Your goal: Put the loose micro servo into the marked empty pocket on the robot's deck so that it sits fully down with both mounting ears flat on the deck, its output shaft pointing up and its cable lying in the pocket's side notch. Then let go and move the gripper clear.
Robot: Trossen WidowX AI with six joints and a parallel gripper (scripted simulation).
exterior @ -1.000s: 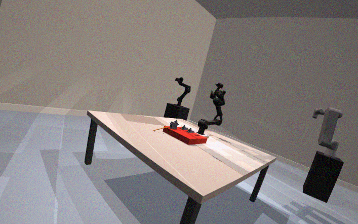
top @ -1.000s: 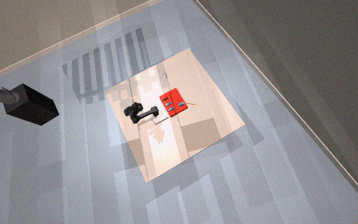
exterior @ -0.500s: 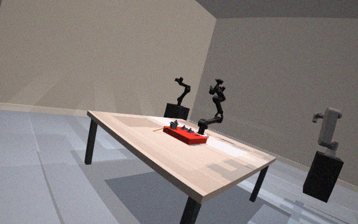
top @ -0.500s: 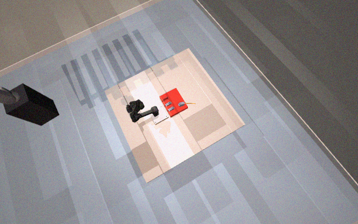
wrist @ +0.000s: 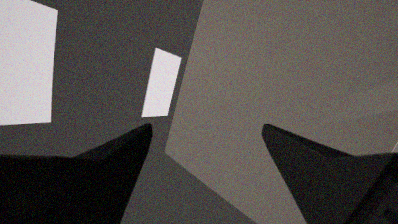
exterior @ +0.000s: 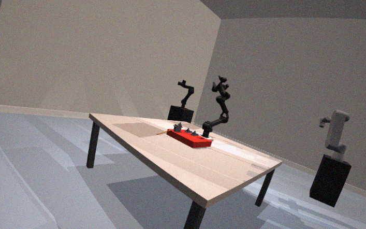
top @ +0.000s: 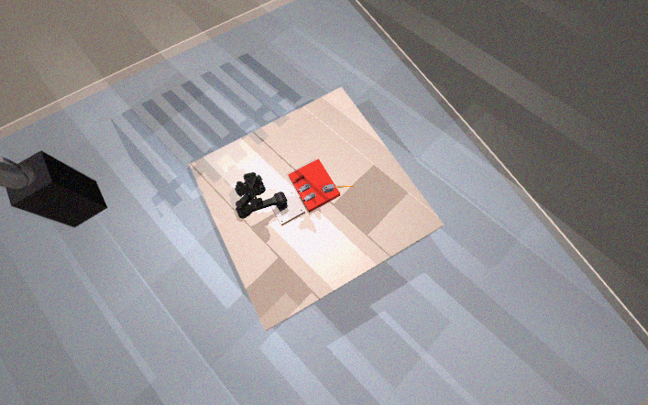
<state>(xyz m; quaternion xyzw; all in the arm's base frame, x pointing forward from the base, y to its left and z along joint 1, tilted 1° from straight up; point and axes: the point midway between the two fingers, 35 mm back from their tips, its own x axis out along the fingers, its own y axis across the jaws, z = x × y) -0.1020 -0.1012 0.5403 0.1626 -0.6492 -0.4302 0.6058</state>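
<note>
Now: gripper tip 570 mm above the red deck, 410 mm short of it and 110 mm to the right of it.
</note>
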